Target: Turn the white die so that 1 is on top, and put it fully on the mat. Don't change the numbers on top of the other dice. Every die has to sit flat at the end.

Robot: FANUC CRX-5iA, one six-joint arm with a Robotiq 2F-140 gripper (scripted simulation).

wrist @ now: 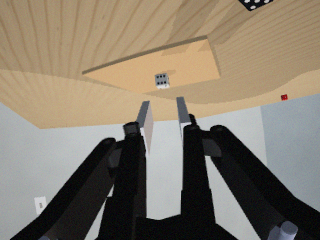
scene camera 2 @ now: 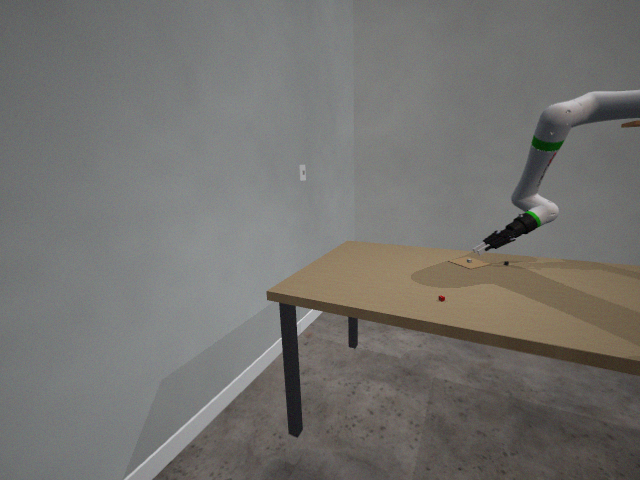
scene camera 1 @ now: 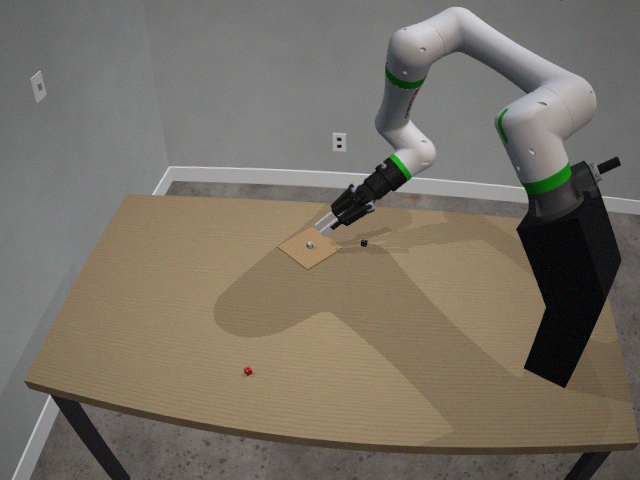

Labels:
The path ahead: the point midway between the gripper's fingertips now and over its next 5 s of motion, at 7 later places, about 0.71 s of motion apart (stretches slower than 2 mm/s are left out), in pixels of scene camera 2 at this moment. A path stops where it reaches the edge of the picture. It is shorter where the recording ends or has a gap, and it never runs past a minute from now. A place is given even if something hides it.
My gripper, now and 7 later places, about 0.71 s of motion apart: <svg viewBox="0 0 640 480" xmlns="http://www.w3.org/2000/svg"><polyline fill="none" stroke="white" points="476,252 476,242 472,240 468,238 469,235 469,246 469,249 468,254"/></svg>

